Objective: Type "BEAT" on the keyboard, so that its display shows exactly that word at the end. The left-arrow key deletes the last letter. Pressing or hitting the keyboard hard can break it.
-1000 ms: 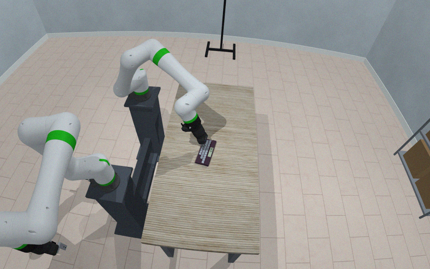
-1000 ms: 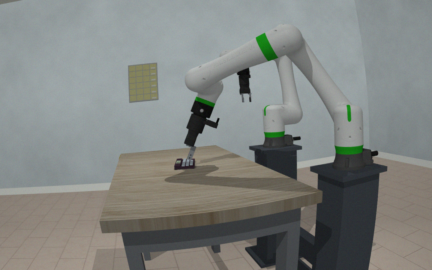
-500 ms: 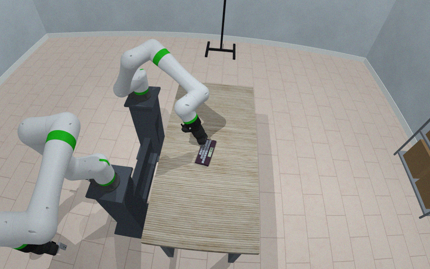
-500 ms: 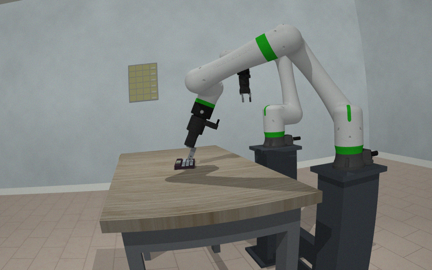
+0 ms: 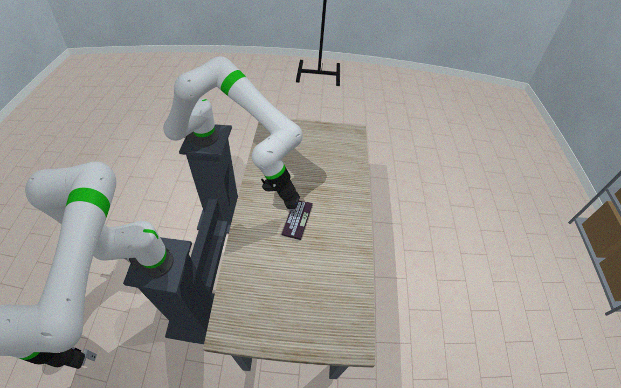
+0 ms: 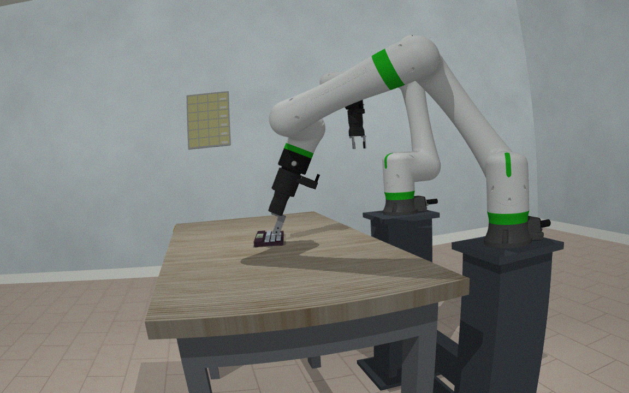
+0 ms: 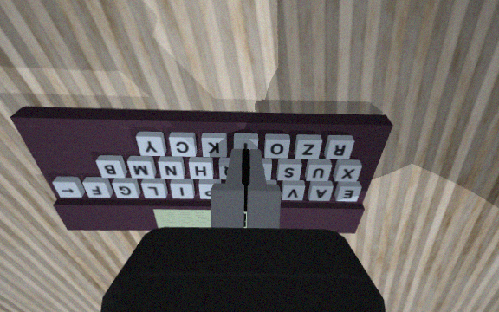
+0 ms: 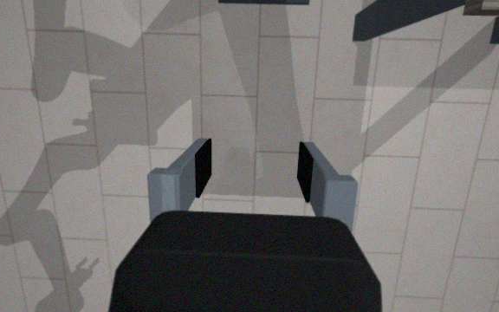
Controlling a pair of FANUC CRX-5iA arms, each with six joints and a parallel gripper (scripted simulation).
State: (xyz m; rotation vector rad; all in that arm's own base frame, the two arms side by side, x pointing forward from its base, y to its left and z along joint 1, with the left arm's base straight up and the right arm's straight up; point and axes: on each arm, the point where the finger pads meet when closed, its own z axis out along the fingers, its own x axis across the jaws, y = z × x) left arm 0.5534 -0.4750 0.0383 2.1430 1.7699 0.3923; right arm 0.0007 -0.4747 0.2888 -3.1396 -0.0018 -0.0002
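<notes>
Now: left hand 11 cm to the left of the left-arrow key, 2 cm above it and 1 cm short of it.
</notes>
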